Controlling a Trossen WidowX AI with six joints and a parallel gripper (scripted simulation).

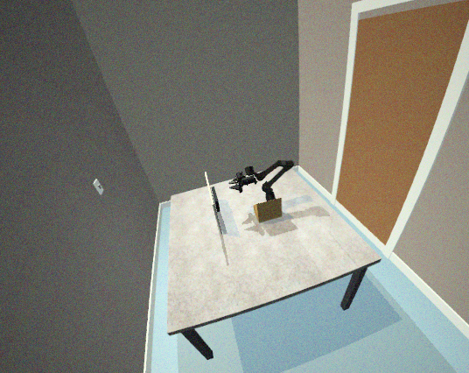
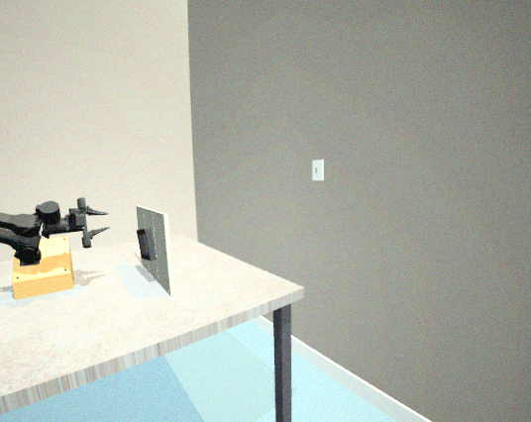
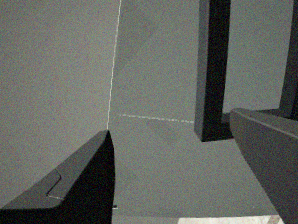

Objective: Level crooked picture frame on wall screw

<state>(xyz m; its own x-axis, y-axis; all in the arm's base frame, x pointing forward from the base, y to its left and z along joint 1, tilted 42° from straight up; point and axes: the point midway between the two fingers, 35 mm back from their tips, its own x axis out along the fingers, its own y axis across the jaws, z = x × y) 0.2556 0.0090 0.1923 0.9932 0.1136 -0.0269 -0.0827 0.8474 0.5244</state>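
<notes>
Right now the picture frame is 14 cm ahead of my gripper tip, 1 cm to the right of it and 11 cm below it. From my gripper tip the other things lie so: wall panel: 15 cm ahead, 12 cm below.
</notes>
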